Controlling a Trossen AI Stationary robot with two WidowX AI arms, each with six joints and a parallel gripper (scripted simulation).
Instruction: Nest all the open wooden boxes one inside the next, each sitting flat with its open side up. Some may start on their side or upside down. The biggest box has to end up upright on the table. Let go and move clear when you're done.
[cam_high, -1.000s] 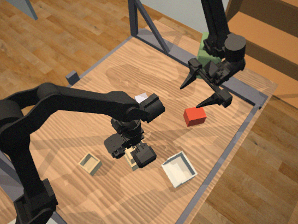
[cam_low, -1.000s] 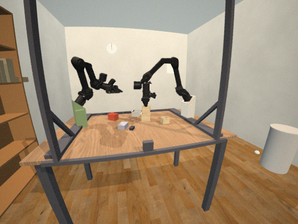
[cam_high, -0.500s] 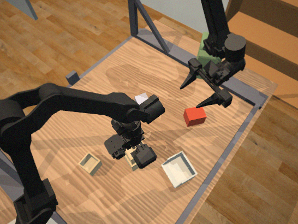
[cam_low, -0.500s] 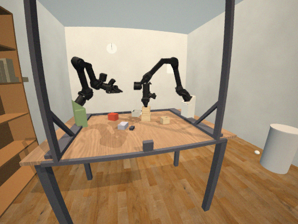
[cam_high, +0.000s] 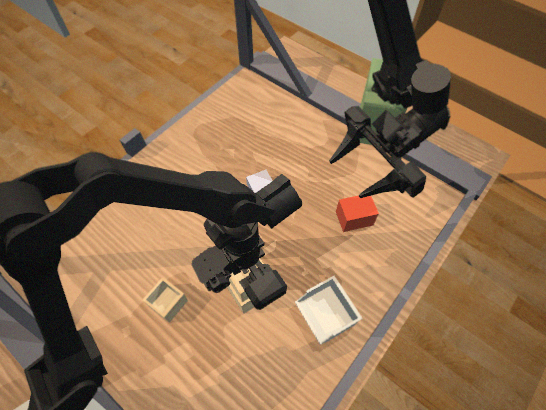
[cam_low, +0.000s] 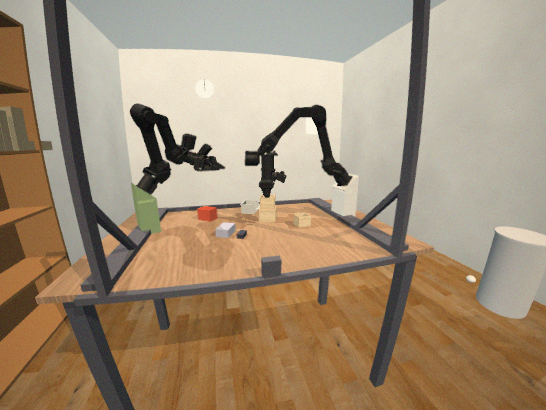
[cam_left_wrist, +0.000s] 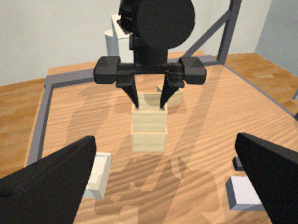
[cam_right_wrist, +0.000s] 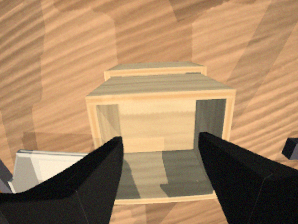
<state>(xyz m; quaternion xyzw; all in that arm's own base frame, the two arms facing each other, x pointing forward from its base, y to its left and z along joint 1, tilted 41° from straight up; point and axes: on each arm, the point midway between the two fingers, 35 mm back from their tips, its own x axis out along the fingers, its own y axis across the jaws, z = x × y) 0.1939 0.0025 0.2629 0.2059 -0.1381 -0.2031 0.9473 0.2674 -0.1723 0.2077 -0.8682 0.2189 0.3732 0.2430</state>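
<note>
Now: the medium tan wooden box 6 cm below my right hand. Round my right hand: small tan wooden box (11 cm behind, 13 cm to the right, 12 cm below); then white box (16 cm ahead, 6 cm to the left, 11 cm below); then small dark block (18 cm behind, 14 cm to the left, 13 cm below).
</note>
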